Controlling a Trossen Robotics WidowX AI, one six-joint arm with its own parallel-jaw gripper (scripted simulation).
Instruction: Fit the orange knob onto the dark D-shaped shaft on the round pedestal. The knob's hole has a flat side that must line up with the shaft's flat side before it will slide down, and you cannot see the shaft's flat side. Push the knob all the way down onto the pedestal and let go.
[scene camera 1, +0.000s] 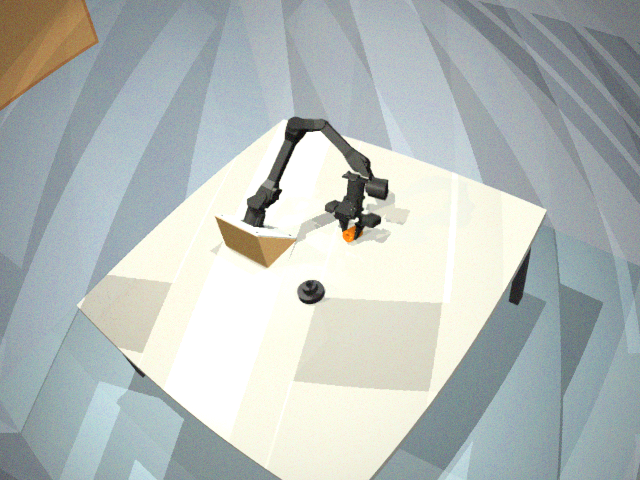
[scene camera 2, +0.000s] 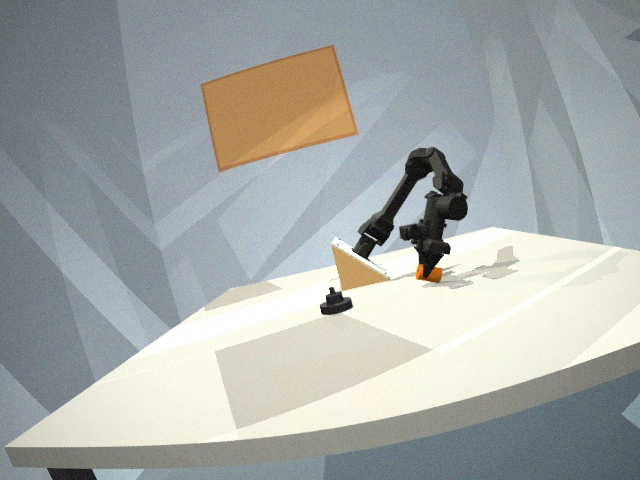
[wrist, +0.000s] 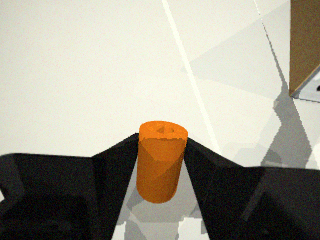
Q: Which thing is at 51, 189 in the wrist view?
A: My gripper.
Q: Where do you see my gripper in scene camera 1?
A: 349, 237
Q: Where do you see my gripper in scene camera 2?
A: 422, 276
